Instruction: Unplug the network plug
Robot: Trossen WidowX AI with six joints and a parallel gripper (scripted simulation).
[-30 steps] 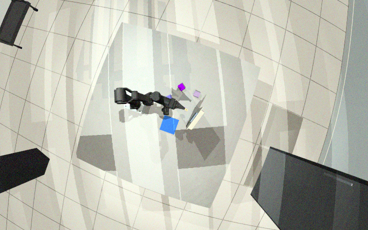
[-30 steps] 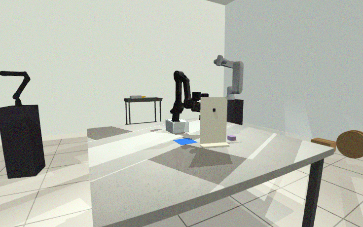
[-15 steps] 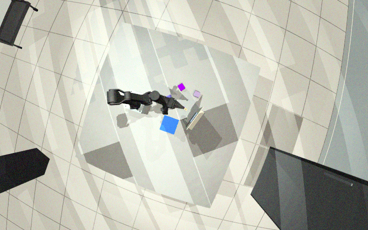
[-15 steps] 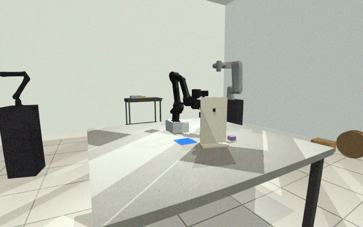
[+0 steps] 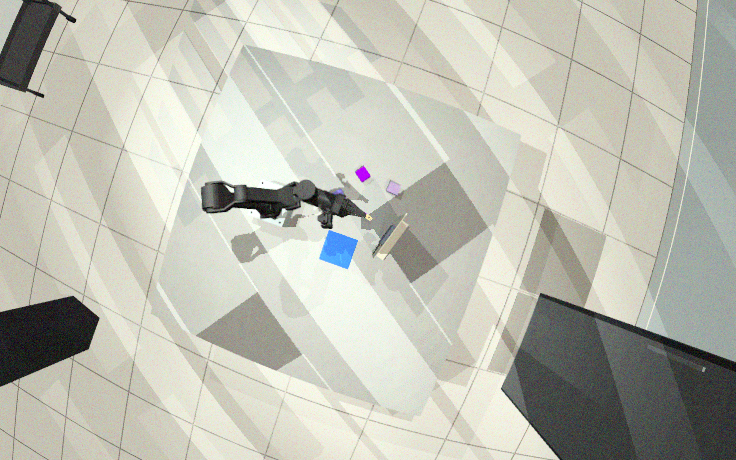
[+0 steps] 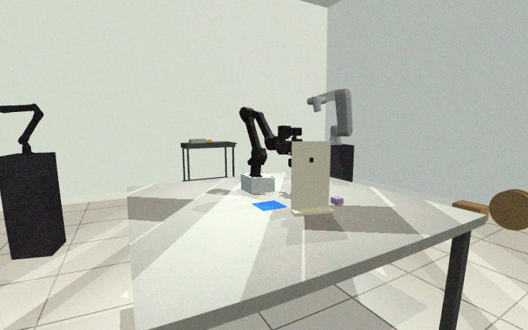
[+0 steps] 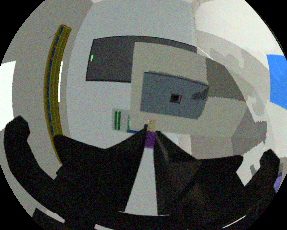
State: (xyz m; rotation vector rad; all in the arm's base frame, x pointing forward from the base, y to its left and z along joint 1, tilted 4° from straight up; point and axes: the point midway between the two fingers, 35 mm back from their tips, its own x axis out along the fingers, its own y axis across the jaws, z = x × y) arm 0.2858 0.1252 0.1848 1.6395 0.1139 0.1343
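Now: the blue marked square 3 cm behind my gripper tip, 16 cm to the right of it and 26 cm below it. Also, from my gripper tip: cream panel: 10 cm ahead, 2 cm to the right, 12 cm below; plug: 1 cm ahead.
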